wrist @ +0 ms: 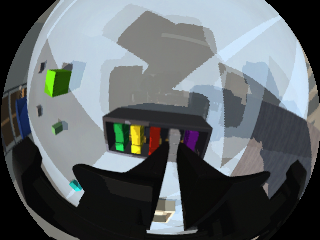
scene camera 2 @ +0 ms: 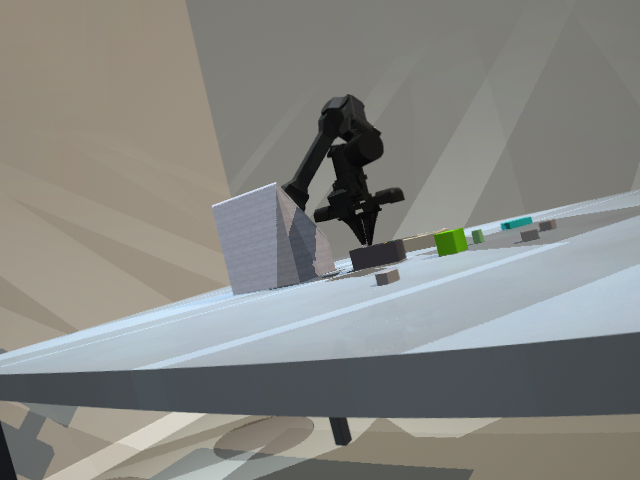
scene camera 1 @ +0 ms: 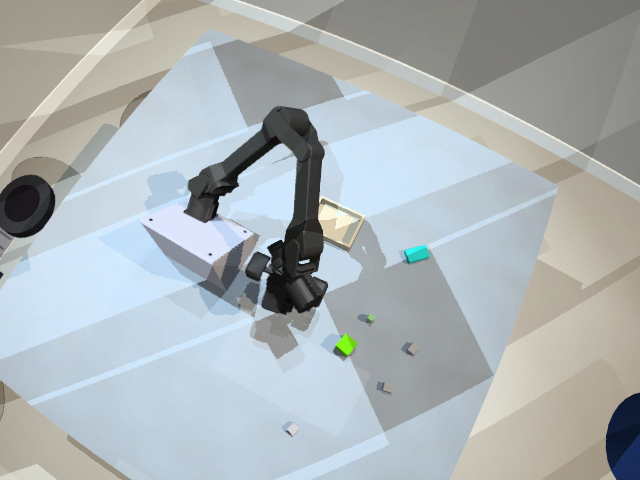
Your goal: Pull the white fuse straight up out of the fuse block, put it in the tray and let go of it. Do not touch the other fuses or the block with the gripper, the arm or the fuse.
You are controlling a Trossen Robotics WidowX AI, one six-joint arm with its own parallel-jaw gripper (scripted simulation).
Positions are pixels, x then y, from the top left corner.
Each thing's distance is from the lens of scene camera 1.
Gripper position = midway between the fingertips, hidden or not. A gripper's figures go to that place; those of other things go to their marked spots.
gripper [scene camera 1: 287, 289]: 1.15 m
tan tray [scene camera 1: 340, 224]: 1.25 m
